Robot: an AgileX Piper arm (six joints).
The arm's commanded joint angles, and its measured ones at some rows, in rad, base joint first. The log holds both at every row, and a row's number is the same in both.
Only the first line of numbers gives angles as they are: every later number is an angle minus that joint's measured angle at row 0.
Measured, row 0:
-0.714 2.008 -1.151 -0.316 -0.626 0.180
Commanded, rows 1 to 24:
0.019 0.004 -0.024 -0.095 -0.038 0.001
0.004 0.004 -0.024 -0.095 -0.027 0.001
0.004 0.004 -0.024 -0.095 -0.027 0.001
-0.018 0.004 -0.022 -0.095 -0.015 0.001
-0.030 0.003 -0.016 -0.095 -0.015 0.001
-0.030 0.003 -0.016 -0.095 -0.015 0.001
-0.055 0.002 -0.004 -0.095 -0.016 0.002
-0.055 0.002 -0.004 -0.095 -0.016 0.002
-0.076 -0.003 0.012 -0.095 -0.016 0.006
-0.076 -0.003 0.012 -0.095 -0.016 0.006
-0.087 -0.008 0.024 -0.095 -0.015 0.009
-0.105 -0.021 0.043 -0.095 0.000 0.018
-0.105 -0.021 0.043 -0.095 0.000 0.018
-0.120 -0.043 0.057 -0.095 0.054 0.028
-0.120 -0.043 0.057 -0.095 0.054 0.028
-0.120 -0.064 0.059 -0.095 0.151 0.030
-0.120 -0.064 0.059 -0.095 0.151 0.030
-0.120 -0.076 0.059 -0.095 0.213 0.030
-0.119 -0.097 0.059 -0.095 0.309 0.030
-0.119 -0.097 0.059 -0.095 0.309 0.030
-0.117 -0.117 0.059 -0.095 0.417 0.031
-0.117 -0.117 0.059 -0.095 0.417 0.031
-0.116 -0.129 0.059 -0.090 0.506 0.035
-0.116 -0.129 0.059 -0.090 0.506 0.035
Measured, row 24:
-0.116 -0.101 0.059 -0.087 0.378 0.028
